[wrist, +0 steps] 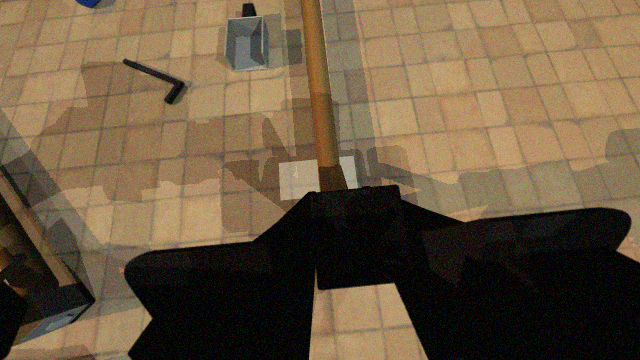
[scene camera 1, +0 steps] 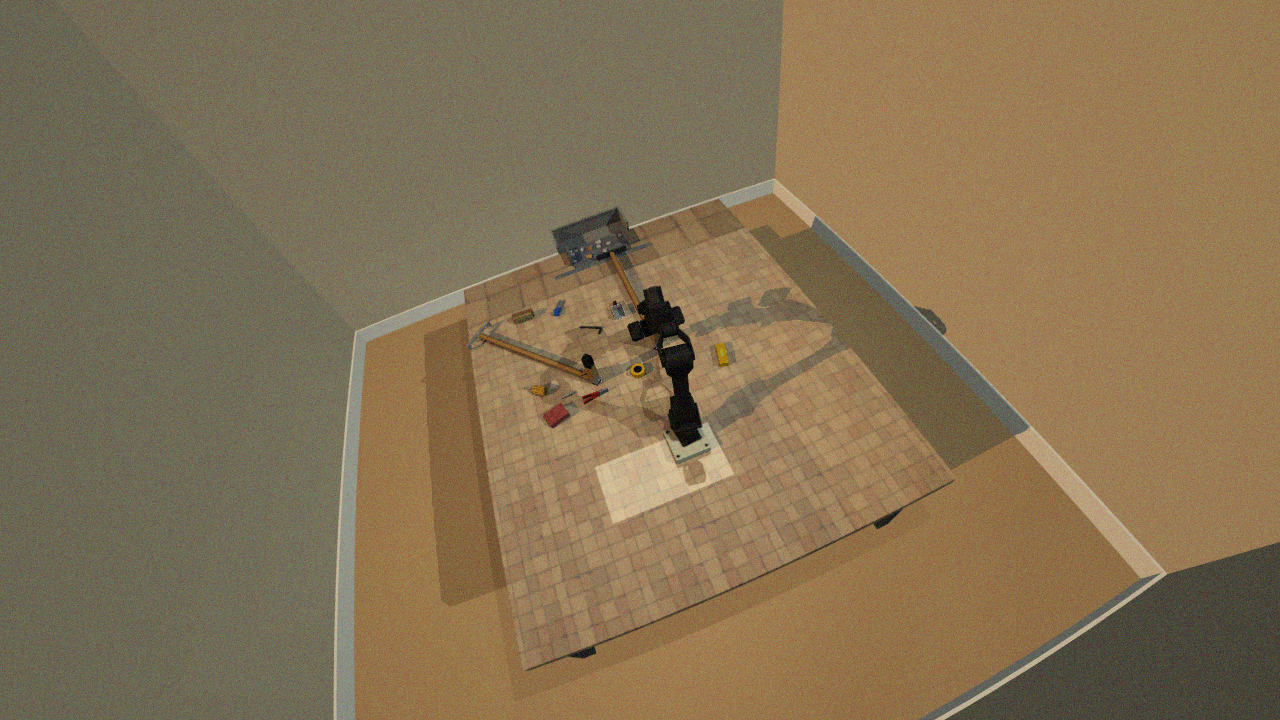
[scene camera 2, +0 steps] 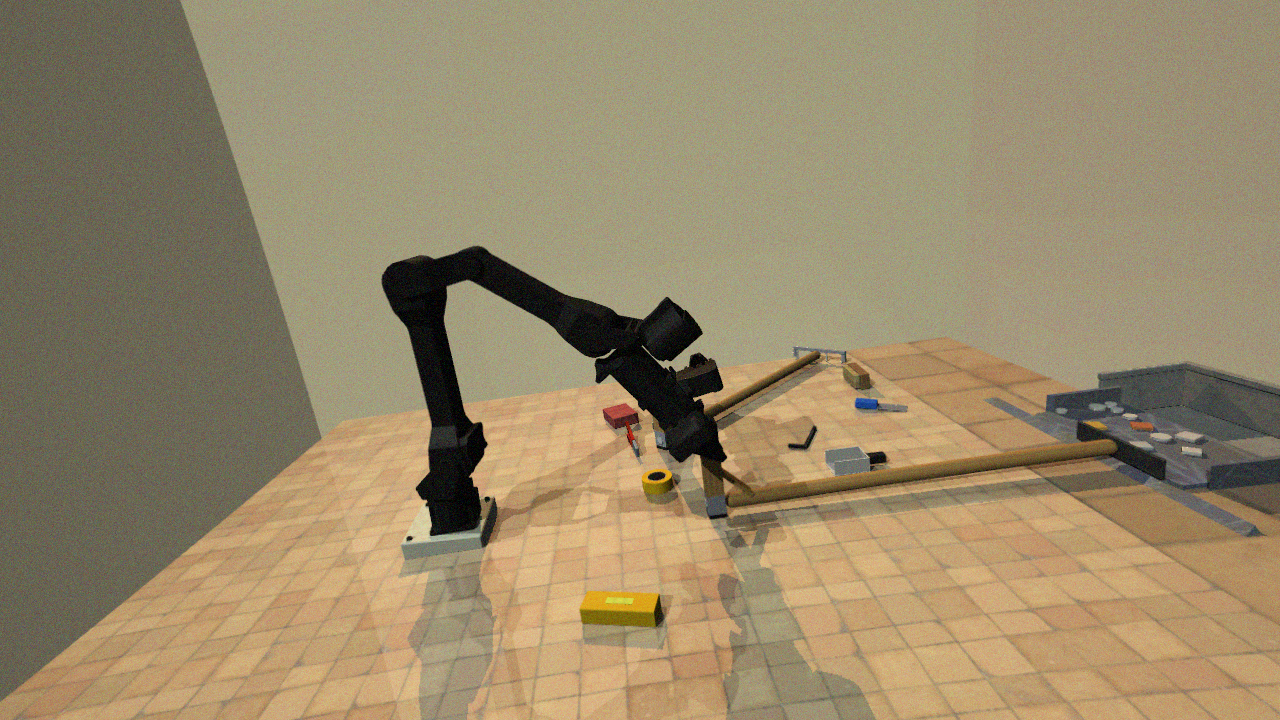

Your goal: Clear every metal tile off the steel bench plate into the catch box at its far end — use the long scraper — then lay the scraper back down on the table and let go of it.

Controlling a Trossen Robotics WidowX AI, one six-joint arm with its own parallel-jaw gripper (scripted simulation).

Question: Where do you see a small grey box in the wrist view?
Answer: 247, 40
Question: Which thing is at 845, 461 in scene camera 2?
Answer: A small grey box.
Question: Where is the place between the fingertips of the gripper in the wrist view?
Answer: At 338, 196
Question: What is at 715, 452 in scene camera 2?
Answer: The gripper.
